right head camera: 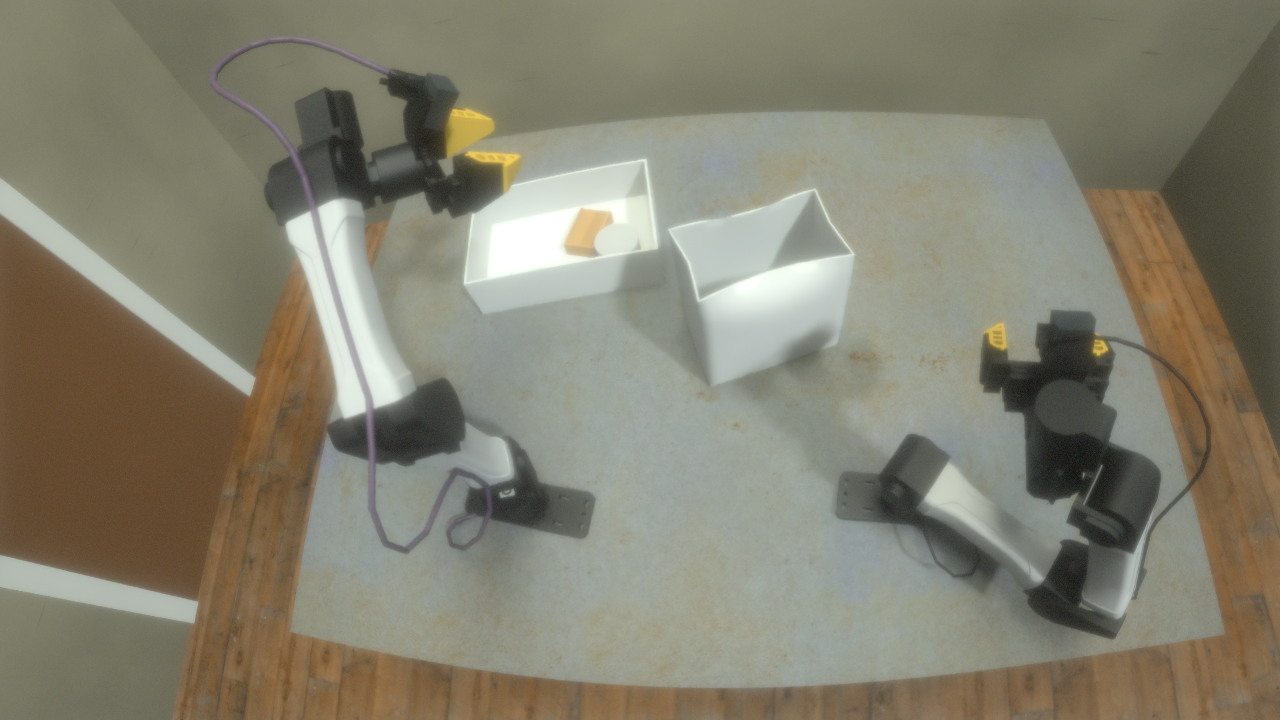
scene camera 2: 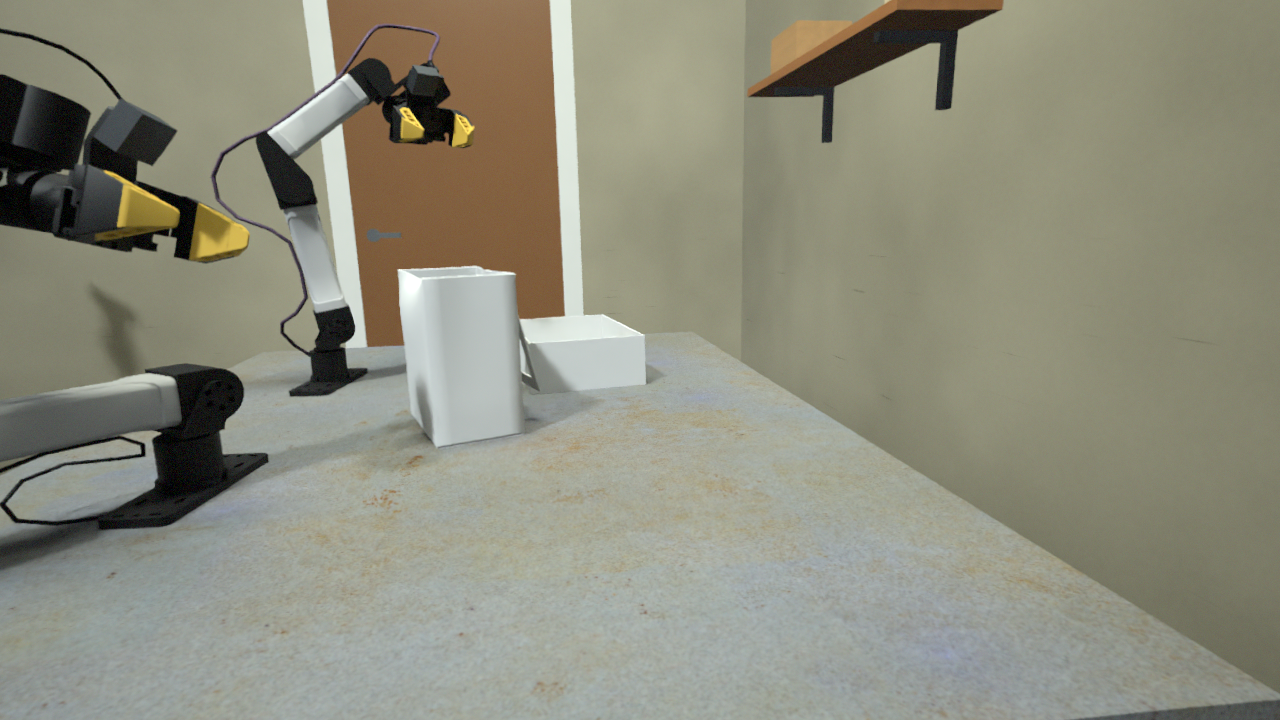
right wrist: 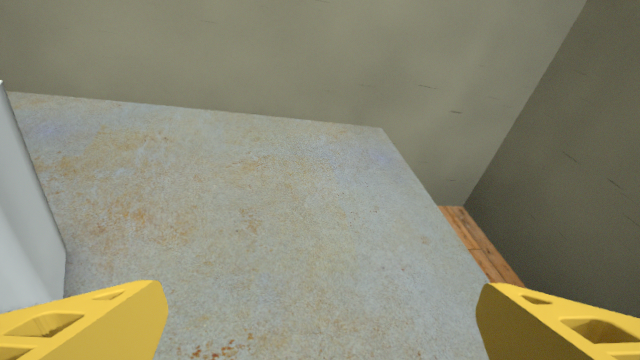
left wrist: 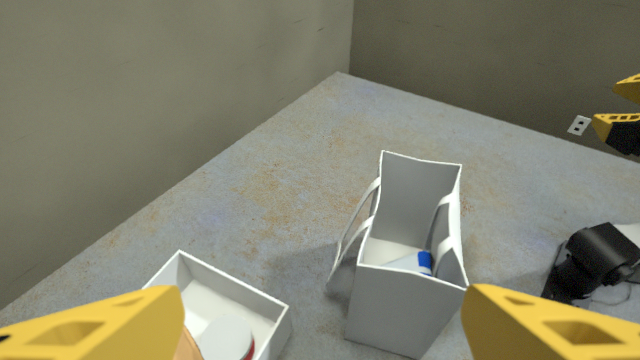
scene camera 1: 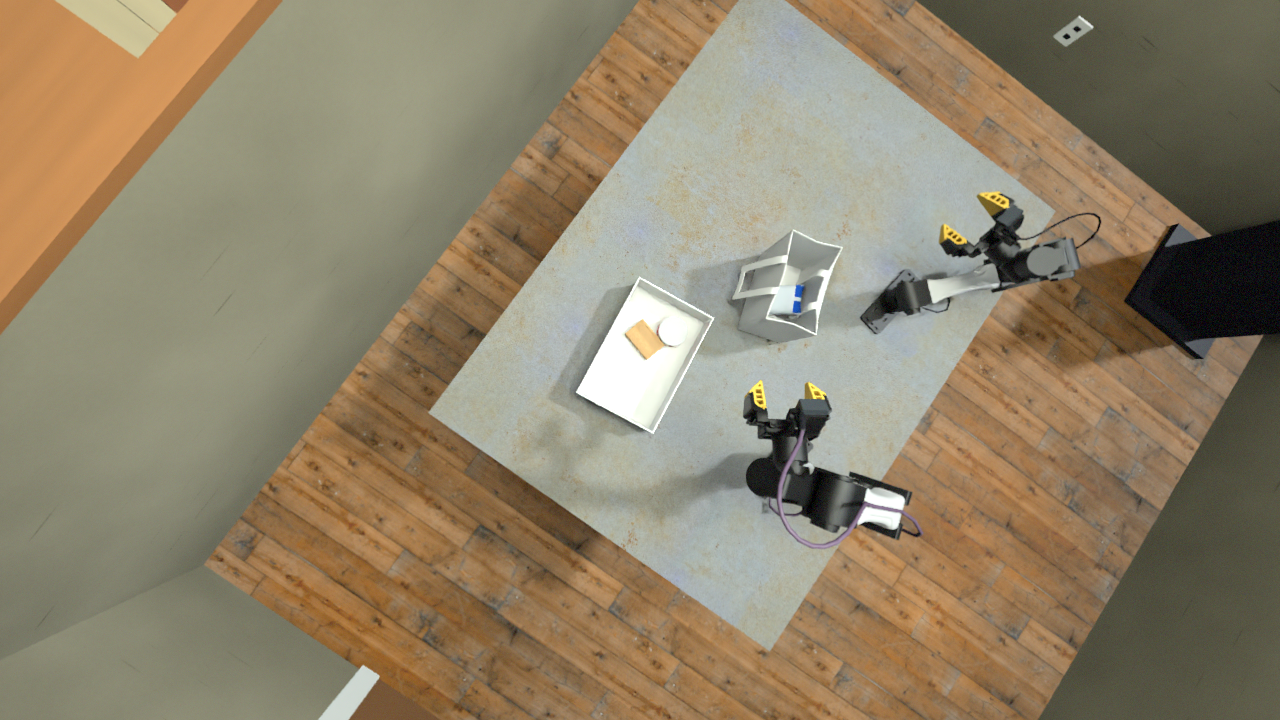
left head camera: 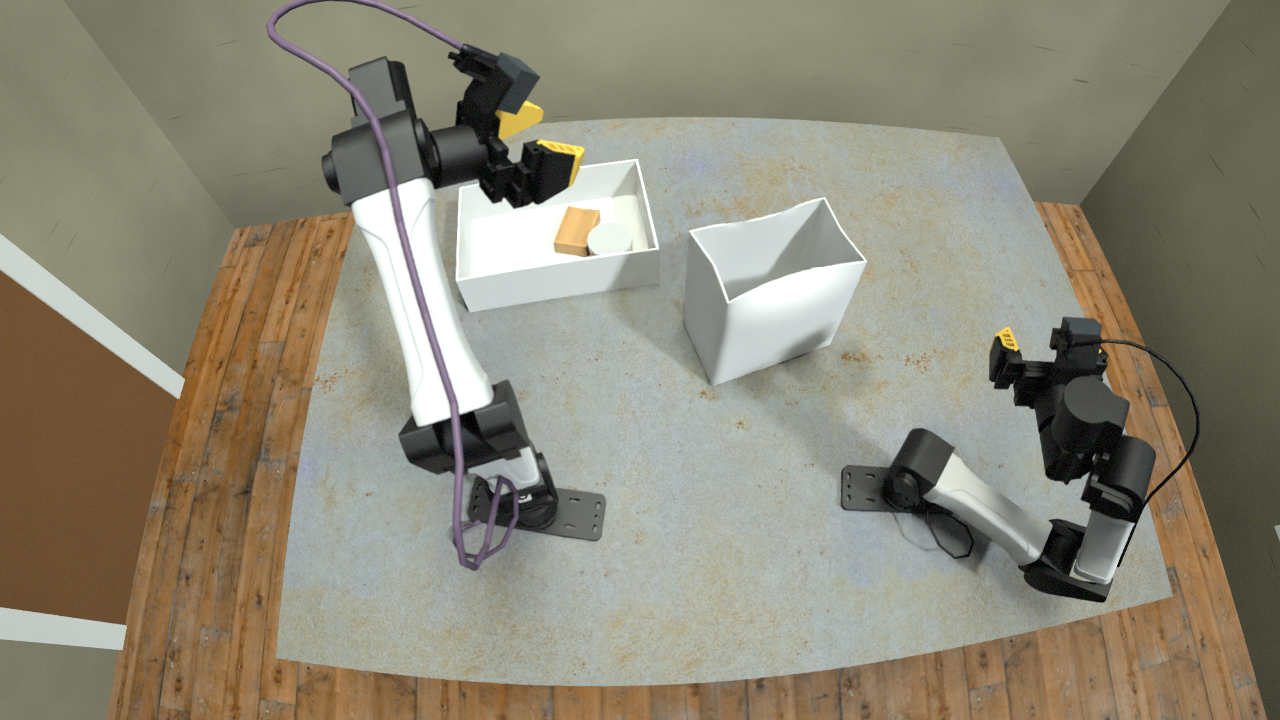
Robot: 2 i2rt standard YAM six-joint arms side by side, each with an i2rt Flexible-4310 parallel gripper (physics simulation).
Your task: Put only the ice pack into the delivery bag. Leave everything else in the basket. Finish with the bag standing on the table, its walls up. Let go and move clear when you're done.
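Note:
The white delivery bag (left head camera: 778, 326) (right head camera: 778, 313) (scene camera 2: 465, 358) (left wrist: 395, 305) stands upright on the table, walls up. The white ice pack with a blue end (scene camera 1: 785, 300) (left wrist: 407, 261) lies inside, low in the bag. One handle hangs outside; the other folds inward. The white basket (left head camera: 554, 286) (right head camera: 568, 288) (scene camera 2: 590, 362) holds a tan block (left head camera: 575, 231) (scene camera 1: 643, 339) and a round white-lidded tub (left head camera: 610, 238) (scene camera 1: 672, 331) (left wrist: 225, 337). My left gripper (left head camera: 560, 134) (scene camera 1: 786, 390) (left wrist: 322, 300) is open and empty, raised apart from the bag. My right gripper (scene camera 1: 964, 213) (scene camera 2: 211, 228) (right wrist: 320, 297) is open and empty, well away from the bag.
The grey table (left head camera: 626, 608) (scene camera 1: 716, 152) carries both arm bases. A wall shelf (scene camera 2: 877, 44) is high at the right in scene camera 2. A wall (left head camera: 716, 53) rises behind the table's far edge. The basket and bag stand apart.

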